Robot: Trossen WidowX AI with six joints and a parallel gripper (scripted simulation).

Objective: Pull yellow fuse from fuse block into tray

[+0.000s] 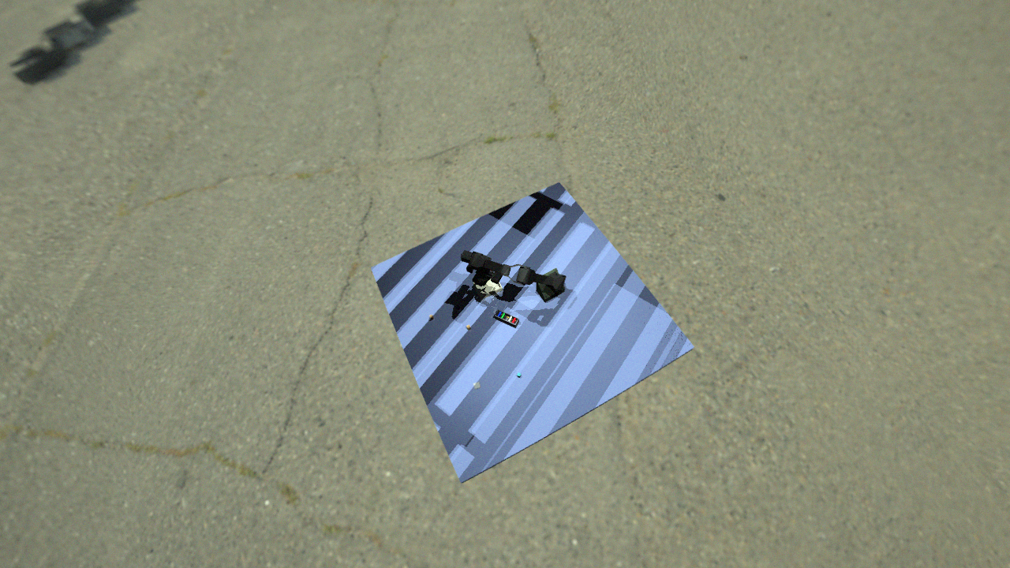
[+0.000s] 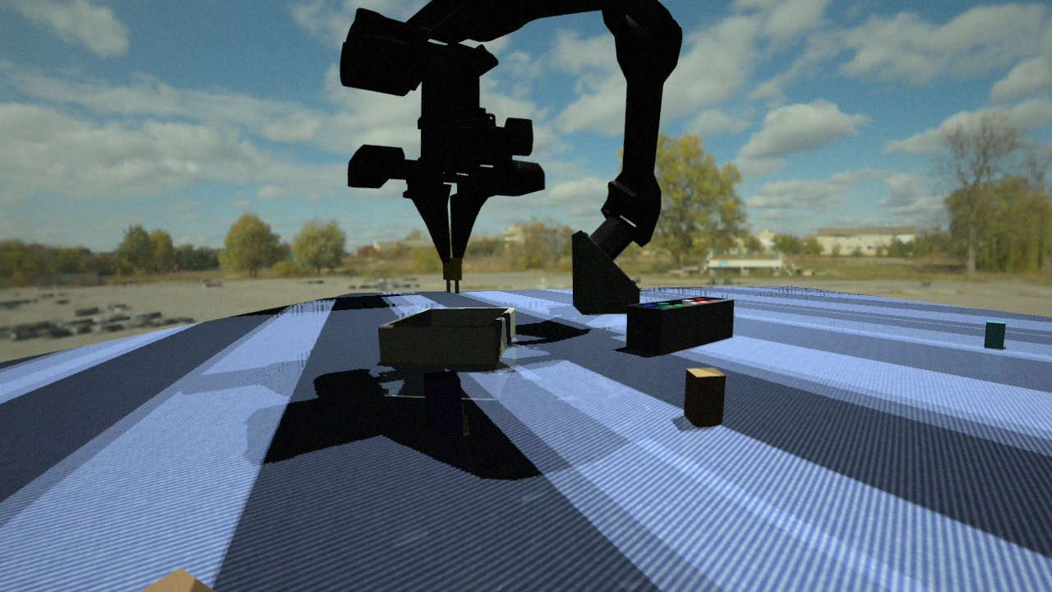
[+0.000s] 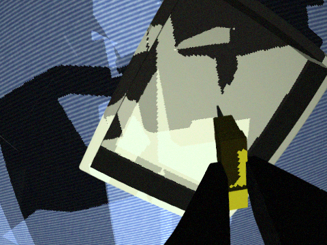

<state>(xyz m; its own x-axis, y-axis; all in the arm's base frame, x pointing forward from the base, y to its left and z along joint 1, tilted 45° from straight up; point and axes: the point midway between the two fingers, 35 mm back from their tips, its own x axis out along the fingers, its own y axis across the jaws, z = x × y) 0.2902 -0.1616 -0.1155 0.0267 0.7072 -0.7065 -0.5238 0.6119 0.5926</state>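
Right now my gripper tip is 1 cm above the yellow fuse. Round my gripper tip: purple block 20 cm ahead, 2 cm to the left, 7 cm below; blue fuse 3 cm ahead, 19 cm to the left, 6 cm below; tray 8 cm below.
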